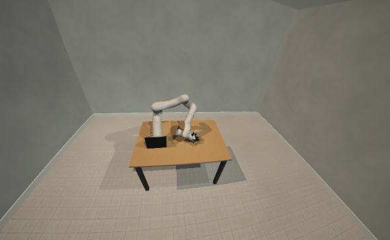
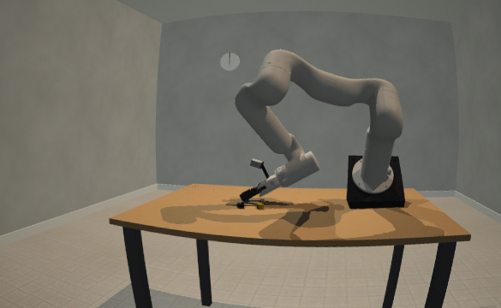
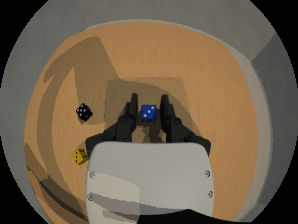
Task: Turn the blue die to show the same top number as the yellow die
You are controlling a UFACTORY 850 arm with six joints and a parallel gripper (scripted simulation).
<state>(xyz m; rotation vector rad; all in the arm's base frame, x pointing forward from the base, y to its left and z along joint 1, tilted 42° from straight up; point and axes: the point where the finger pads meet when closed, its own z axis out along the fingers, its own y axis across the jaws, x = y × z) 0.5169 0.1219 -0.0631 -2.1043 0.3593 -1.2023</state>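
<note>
Right now my hand is 1 cm above the blue die. Also, from my hand: yellow die 8 cm behind, 10 cm to the left, 2 cm below; black die 1 cm behind, 11 cm to the left, 2 cm below; tan mat 3 cm below.
</note>
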